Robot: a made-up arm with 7 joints. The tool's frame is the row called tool.
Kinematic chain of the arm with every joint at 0, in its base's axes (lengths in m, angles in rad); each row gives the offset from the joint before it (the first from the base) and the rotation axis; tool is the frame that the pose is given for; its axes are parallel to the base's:
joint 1: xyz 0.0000 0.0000 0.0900 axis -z
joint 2: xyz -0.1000 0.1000 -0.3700 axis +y
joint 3: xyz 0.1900 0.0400 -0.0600 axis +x
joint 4: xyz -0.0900 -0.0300 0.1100 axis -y
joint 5: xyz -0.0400 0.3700 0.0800 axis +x
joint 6: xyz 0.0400 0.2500 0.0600 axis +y
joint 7: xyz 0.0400 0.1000 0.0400 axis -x
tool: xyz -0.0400 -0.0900 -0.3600
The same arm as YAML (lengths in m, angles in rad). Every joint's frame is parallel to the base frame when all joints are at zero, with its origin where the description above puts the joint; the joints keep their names.
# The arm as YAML. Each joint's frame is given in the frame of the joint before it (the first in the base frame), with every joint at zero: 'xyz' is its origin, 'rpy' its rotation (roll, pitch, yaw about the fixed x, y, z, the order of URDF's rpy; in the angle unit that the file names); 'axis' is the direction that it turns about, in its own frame. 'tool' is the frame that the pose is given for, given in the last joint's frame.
units:
  length: m
  angle: rad
joints:
  - name: joint 1
    type: revolute
    origin:
      xyz: [0.0, 0.0, 0.09]
      rpy: [0.0, 0.0, 0.0]
    axis: [0.0, 0.0, -1.0]
  - name: joint 2
    type: revolute
    origin:
      xyz: [-0.1, 0.1, -0.37]
      rpy: [0.0, 0.0, 0.0]
    axis: [0.0, 1.0, 0.0]
  - name: joint 3
    type: revolute
    origin:
      xyz: [0.19, 0.04, -0.06]
      rpy: [0.0, 0.0, 0.0]
    axis: [1.0, 0.0, 0.0]
  - name: joint 4
    type: revolute
    origin:
      xyz: [-0.09, -0.03, 0.11]
      rpy: [0.0, 0.0, 0.0]
    axis: [0.0, -1.0, 0.0]
  - name: joint 5
    type: revolute
    origin:
      xyz: [-0.04, 0.37, 0.08]
      rpy: [0.0, 0.0, 0.0]
    axis: [1.0, 0.0, 0.0]
  - name: joint 6
    type: revolute
    origin:
      xyz: [0.04, 0.25, 0.06]
      rpy: [0.0, 0.0, 0.0]
    axis: [0.0, 1.0, 0.0]
  - name: joint 7
    type: revolute
    origin:
      xyz: [0.04, 0.1, 0.04]
      rpy: [0.0, 0.0, 0.0]
    axis: [-1.0, 0.0, 0.0]
tool:
  origin:
    xyz: [-0.04, -0.09, -0.36]
    rpy: [0.0, 0.0, 0.0]

